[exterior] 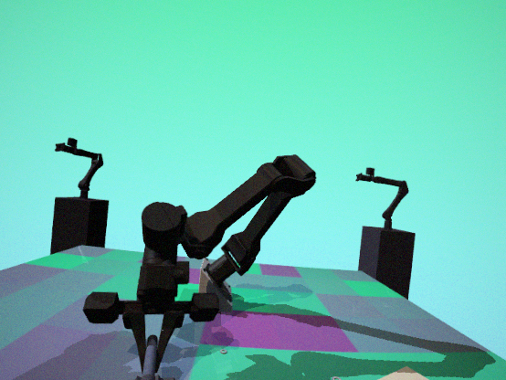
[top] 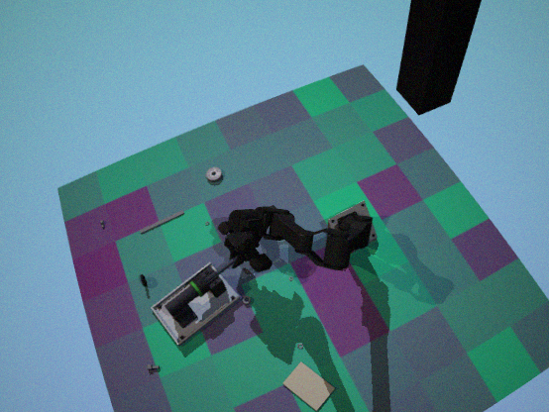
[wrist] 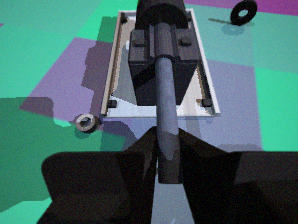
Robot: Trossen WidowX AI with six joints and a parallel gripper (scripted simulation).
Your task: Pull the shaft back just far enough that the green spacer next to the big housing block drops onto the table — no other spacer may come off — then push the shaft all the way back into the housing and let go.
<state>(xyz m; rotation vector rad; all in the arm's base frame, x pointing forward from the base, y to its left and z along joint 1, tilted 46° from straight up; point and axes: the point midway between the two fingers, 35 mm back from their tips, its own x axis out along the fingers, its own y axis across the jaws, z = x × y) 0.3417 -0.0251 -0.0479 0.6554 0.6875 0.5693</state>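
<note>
Now: gripper tip 5 cm short of the shaft, 2 cm below it and 1 cm to the right of it. The rest, counted from my gripper tip: thin grey rod 28 cm to the right, 15 cm ahead, 5 cm below; grey washer 37 cm to the right, 8 cm behind, 5 cm below; green spacer 12 cm ahead, 3 cm to the left, 2 cm above.
</note>
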